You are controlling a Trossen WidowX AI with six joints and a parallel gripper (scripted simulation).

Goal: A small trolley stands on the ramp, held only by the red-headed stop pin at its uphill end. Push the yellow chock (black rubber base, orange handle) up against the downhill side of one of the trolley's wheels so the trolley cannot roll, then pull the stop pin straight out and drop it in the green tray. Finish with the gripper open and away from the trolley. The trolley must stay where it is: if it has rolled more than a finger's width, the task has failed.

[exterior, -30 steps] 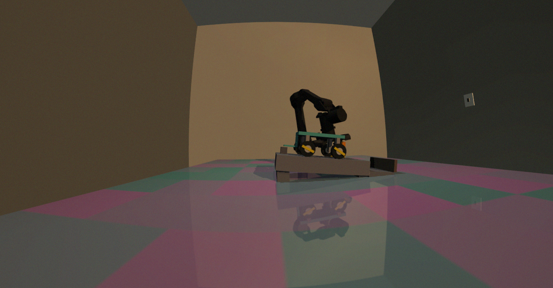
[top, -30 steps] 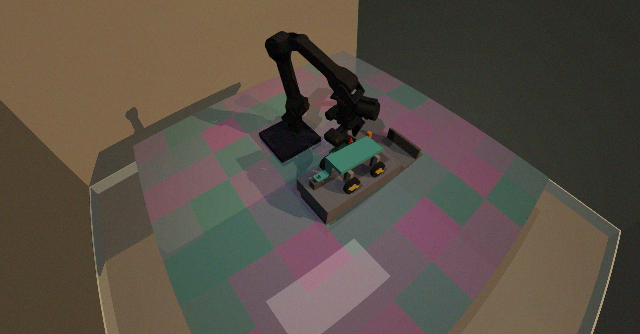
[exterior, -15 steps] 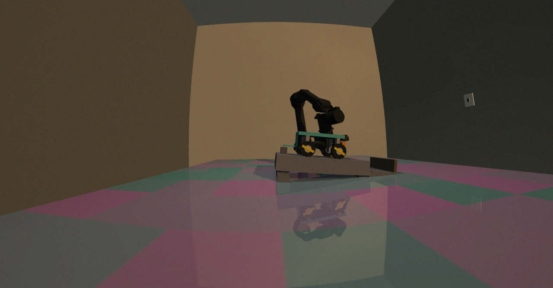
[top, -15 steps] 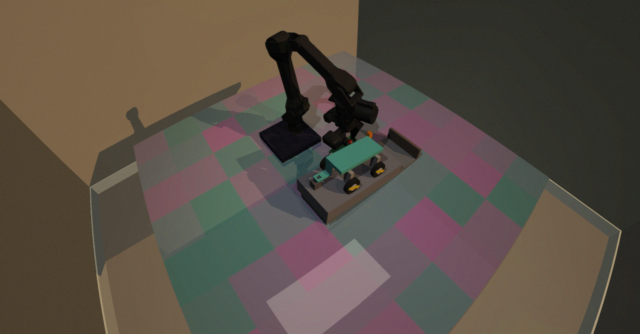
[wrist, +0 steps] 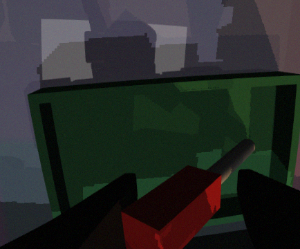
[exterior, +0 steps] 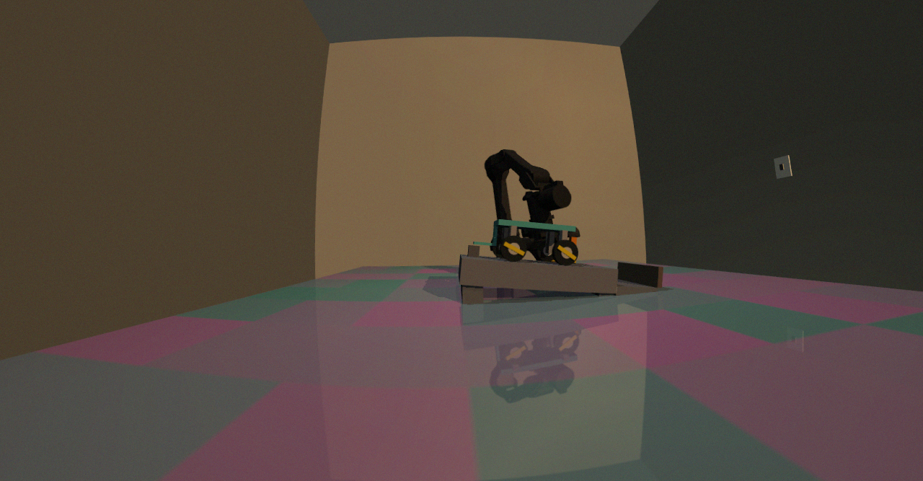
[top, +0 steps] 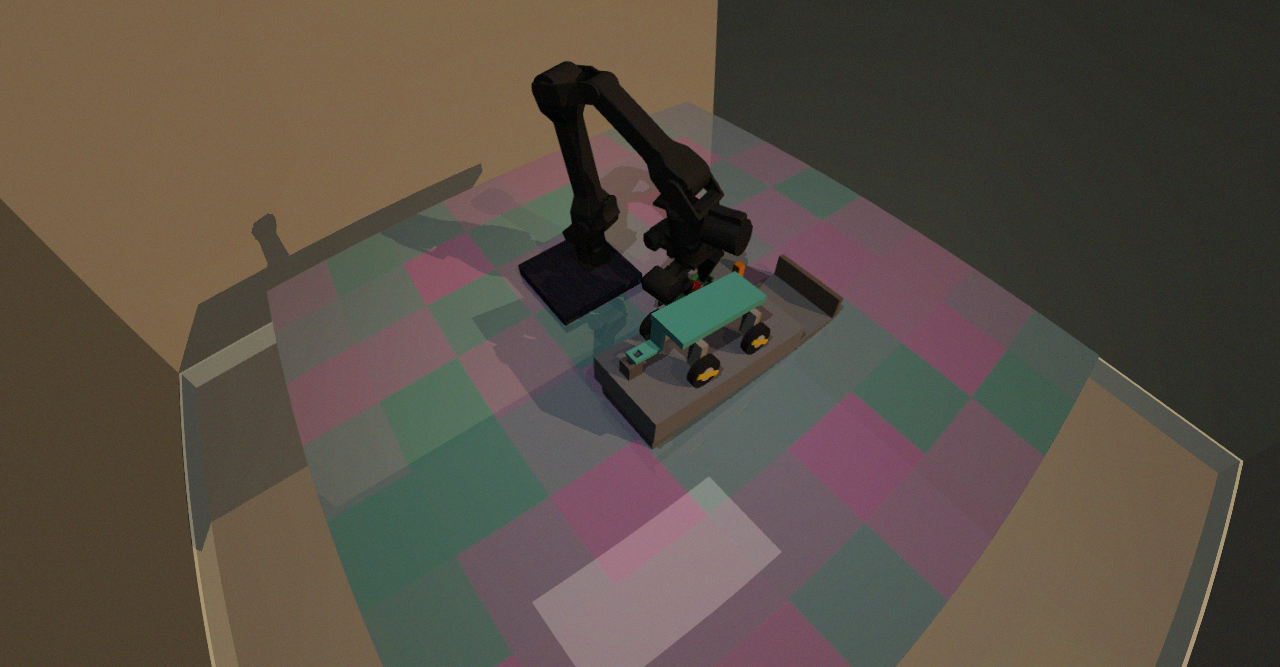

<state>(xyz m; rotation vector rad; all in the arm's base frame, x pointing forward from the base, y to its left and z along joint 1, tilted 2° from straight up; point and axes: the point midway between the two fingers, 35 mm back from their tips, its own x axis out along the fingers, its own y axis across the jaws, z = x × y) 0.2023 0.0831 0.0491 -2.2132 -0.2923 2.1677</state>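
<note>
Right now my gripper tip is 4 cm above the green tray. Also, from my gripper tip: red-headed stop pin (1 cm to the left); then yellow chock (7 cm ahead, 1 cm to the left, 4 cm above); then grey ramp (12 cm ahead, 9 cm to the right, 1 cm above).
</note>
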